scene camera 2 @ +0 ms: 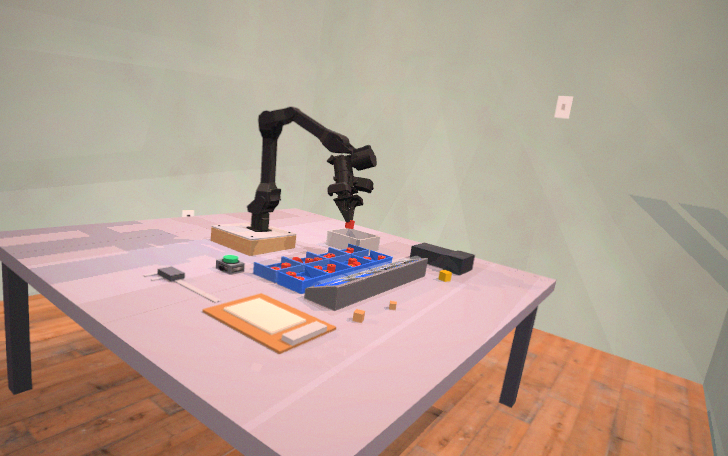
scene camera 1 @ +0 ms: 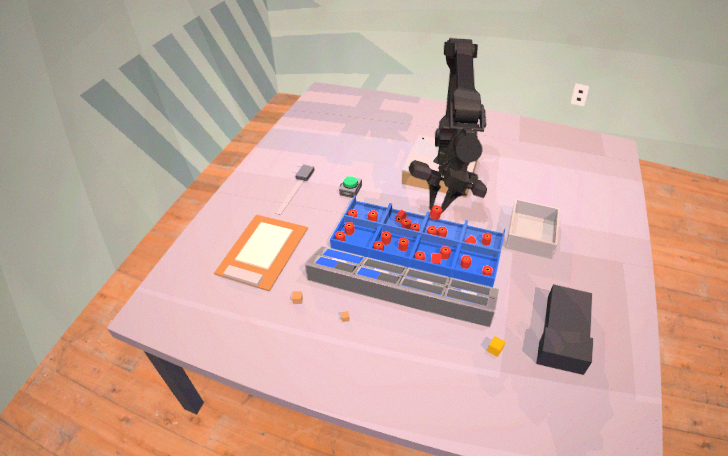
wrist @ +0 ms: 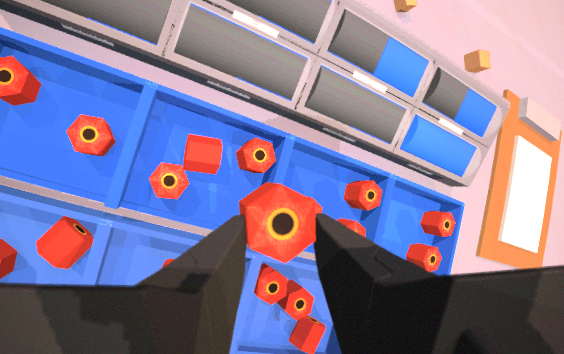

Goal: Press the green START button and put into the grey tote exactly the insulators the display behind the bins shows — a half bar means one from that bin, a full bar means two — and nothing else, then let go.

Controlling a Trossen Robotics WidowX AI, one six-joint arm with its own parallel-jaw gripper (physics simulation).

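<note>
My gripper point(scene camera 1: 437, 207) point(scene camera 2: 349, 220) point(wrist: 279, 225) is shut on a red insulator point(scene camera 1: 436, 213) point(scene camera 2: 349, 225) point(wrist: 282, 242), held above the blue bins point(scene camera 1: 362, 239) point(scene camera 2: 300, 286) point(wrist: 325, 165). More red insulators lie in the bins. The grey tote point(scene camera 1: 531, 245) point(scene camera 2: 338, 237) stands beside the bins, right in scene camera 1, with no insulator visible inside. The display point(scene camera 1: 397, 291) point(scene camera 2: 376, 285) point(wrist: 355, 102) shows, at its end nearest the clipboard, a full blue bar in the row nearer the bins and a half bar in the other row; the neighbouring column has one half bar. The green START button point(scene camera 1: 350, 182) point(scene camera 2: 230, 258) stands at the opposite side.
A black block point(scene camera 1: 566, 327) point(scene camera 2: 440, 257) and a yellow cube point(scene camera 1: 495, 346) point(scene camera 2: 444, 275) stand beyond the display's right end. Two small orange cubes lie in front of it. An orange clipboard point(scene camera 1: 228, 263) point(scene camera 2: 214, 311) and a grey-headed tool point(scene camera 1: 305, 172) point(scene camera 2: 170, 273) lie left.
</note>
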